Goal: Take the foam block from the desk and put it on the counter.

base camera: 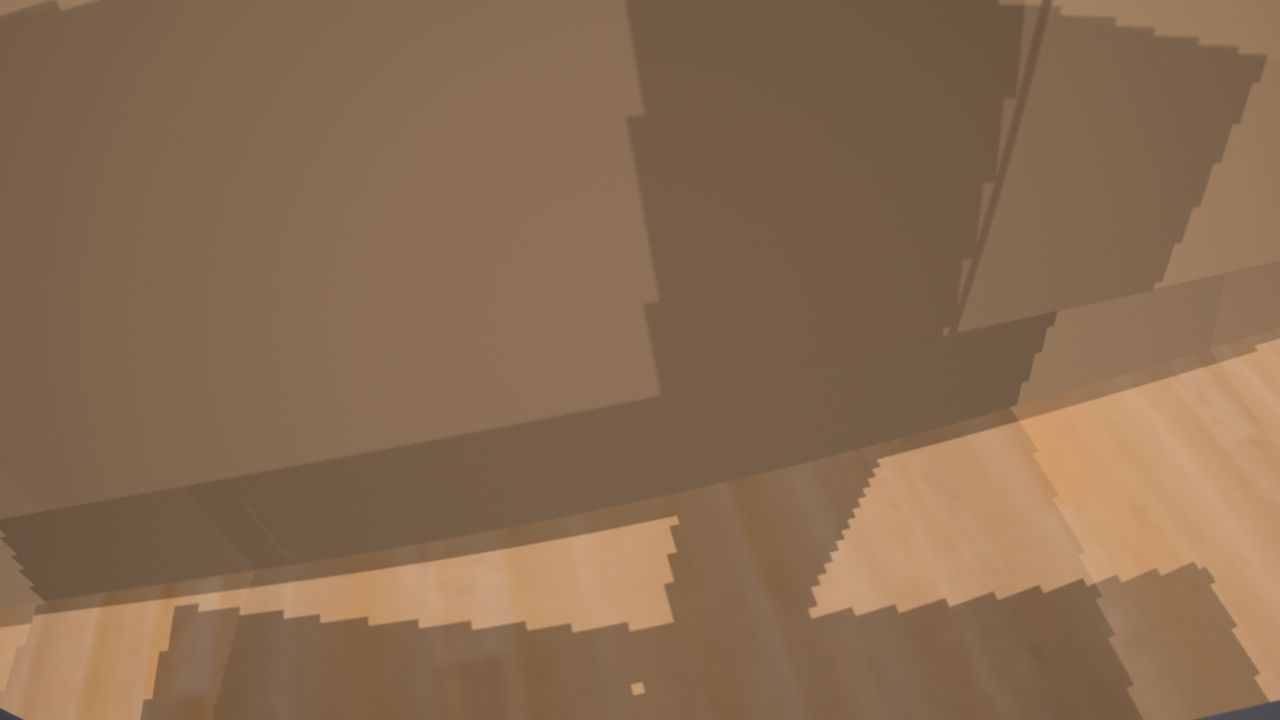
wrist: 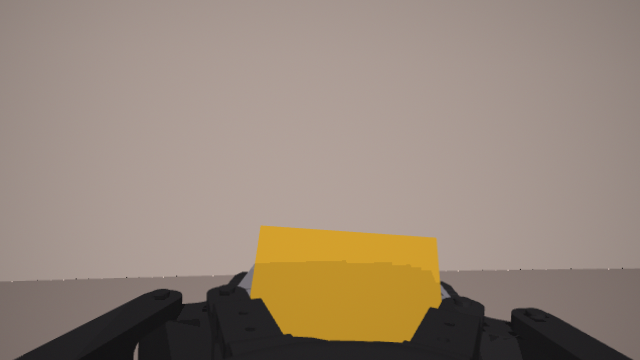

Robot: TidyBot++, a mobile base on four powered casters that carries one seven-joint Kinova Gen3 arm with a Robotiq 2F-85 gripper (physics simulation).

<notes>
In view: my gripper (wrist: 340, 287), a yellow foam block (wrist: 333, 285) and a tan cabinet counter (wrist: 592, 300).
The base camera view does not show the yellow foam block: it is out of frame.
</notes>
